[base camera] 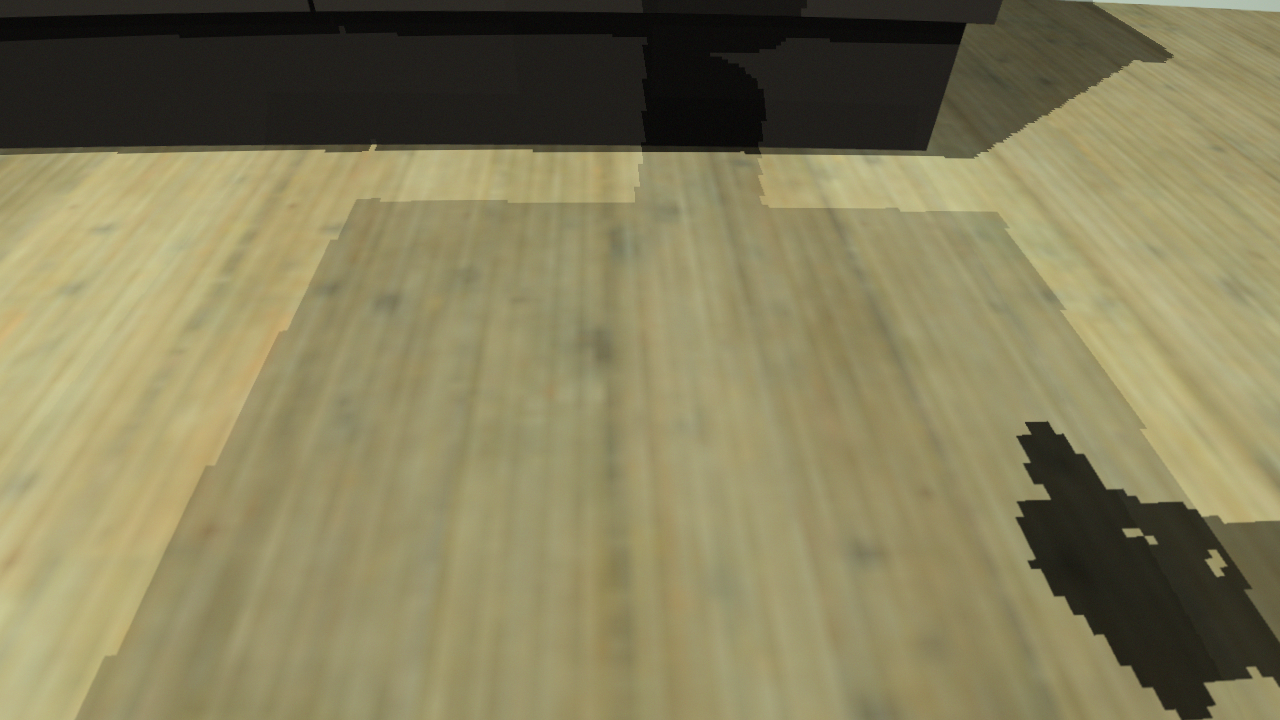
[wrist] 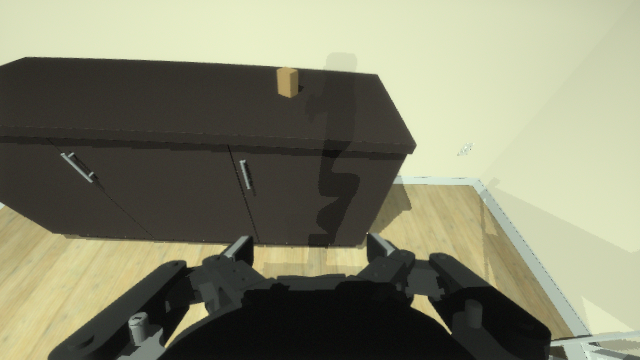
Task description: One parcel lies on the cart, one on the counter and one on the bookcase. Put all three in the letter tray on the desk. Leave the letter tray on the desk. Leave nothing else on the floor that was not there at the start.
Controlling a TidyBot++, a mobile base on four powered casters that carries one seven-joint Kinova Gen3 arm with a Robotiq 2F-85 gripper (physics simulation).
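Places are measured from the arm's base along level axes (x ahead, y left, z up), in millimetres.
Pixels of known places: gripper, between the fingertips: (wrist: 310,247).
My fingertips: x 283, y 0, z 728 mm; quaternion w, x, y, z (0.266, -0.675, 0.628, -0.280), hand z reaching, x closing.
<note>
Behind a point stands the place of what it marks.
A tan, box-shaped parcel (wrist: 287,82) @[x 983, y 109, z 570 mm] stands upright on the dark counter (wrist: 150,95) @[x 930, y 614, z 513 mm] in the wrist view, near the back edge of its top and right of the middle. The base of the counter (base camera: 447,89) @[x 797, y 187, z -337 mm] also shows across the top of the base camera view. My gripper (wrist: 310,247) @[x 283, y 0, z 728 mm] is open and empty. In the wrist view the parcel shows well beyond and above the fingertips, apart from them. The desk, the letter tray, the bookcase and the other two parcels do not show in these views.
Part of a light metal frame (wrist: 595,340) @[x 249, y -987, z 124 mm] shows at the lower right of the wrist view, close to the right wall (wrist: 590,200) @[x 853, y -1538, z 153 mm]. The counter doors have silver handles (wrist: 246,175). Shadows fall on the counter front and on the wooden floor (base camera: 581,447) @[x 388, y 30, z -397 mm].
</note>
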